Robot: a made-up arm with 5 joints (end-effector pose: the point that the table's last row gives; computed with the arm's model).
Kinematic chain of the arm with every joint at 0, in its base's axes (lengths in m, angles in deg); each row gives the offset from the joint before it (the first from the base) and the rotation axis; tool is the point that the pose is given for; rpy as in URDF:
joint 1: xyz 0 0 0.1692 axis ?
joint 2: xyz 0 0 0 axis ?
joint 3: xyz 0.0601 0 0.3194 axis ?
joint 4: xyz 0.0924 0 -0.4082 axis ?
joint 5: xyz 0.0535 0 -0.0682 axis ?
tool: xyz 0 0 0 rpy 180 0 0
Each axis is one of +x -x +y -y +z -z.
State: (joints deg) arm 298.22 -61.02 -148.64 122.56 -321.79
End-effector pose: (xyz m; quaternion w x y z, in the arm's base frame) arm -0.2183 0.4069 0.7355 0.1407 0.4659 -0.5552 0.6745
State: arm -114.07 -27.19 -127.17 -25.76 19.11
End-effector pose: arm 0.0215 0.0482 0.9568 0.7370 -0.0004 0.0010 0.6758
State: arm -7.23 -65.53 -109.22 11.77 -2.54
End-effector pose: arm -0.3489 0.0443 0.8520 0.0842 0.1479 -0.0061 0.9854
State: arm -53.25 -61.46 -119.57 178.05 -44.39
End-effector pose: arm -0.1763 0.2361 0.7157 0.0196 0.9967 -0.0772 0.0171
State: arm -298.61 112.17 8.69 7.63 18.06
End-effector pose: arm -0.1012 -0.1856 0.1237 0.5756 0.4038 0.1604 -0.6927
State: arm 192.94 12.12 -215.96 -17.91 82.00
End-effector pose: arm 0.2037 0.0468 0.8201 0.6316 0.2020 0.2936 0.6886
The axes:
joint 1: +z
joint 2: +y
joint 3: +y
joint 4: +y
joint 5: -z

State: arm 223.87 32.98 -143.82 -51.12 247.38
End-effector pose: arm -0.3916 -0.3764 0.7174 0.8152 0.1535 -0.0319 -0.5576
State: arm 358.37 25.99 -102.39 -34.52 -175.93
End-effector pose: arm 0.6568 -0.0187 0.4981 0.8235 0.0282 0.5663 0.0175
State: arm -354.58 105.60 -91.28 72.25 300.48
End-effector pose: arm 0.2142 0.0203 -0.4504 0.3118 -0.6142 -0.3908 0.6106
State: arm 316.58 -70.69 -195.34 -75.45 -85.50
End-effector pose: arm -0.4838 0.4578 0.1860 0.1452 -0.9212 -0.3543 0.0694
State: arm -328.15 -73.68 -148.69 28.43 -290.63
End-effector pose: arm -0.5958 -0.3701 0.6092 0.7671 0.1149 -0.0390 -0.6299
